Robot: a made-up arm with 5 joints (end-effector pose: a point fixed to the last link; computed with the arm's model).
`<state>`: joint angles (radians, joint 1 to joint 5).
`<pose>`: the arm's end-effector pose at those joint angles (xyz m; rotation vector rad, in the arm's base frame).
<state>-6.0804 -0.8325 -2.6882 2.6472 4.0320</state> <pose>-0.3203 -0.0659 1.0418 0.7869 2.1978 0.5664</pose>
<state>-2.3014 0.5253 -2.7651 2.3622 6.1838</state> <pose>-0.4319 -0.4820 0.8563 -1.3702 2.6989 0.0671</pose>
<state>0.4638 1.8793 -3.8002 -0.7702 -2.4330</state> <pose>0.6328 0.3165 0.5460 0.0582 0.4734 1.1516</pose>
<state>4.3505 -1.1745 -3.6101 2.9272 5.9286</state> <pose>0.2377 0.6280 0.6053 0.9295 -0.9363 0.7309</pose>
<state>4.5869 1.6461 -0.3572 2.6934 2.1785</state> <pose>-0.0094 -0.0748 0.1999 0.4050 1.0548 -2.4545</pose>
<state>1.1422 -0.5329 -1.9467 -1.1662 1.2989</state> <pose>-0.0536 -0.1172 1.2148 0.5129 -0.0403 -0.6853</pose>
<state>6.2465 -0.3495 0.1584 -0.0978 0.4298</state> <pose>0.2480 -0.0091 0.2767 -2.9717 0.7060 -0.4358</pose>
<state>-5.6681 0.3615 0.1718 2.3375 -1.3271</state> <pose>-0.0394 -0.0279 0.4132 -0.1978 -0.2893 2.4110</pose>
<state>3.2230 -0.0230 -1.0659 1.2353 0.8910</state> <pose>-0.5737 -0.0468 0.5087 1.1856 2.7671 0.1032</pose>
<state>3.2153 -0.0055 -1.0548 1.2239 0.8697</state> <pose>-0.5755 -0.0425 0.4941 1.1603 2.7598 0.1115</pose>
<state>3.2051 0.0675 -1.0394 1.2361 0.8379</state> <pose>-0.5783 -0.0368 0.4434 1.0947 2.6844 0.1678</pose>
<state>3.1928 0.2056 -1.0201 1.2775 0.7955</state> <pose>-0.5721 -0.0293 0.3530 0.9845 2.5221 0.2622</pose>
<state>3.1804 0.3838 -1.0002 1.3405 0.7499</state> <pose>-0.5443 -0.0211 0.2453 0.8527 2.2963 0.3565</pose>
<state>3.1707 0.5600 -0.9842 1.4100 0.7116</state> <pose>-0.4984 -0.0145 0.1514 0.7319 2.0609 0.4252</pose>
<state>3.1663 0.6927 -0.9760 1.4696 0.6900</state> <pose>-0.4547 -0.0112 0.0911 0.6481 1.8761 0.4681</pose>
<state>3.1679 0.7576 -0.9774 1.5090 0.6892</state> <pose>-0.4322 -0.0114 0.0662 0.6124 1.7794 0.4954</pose>
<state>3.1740 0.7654 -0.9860 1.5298 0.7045</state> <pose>-0.4316 -0.0140 0.0658 0.6145 1.7594 0.5152</pose>
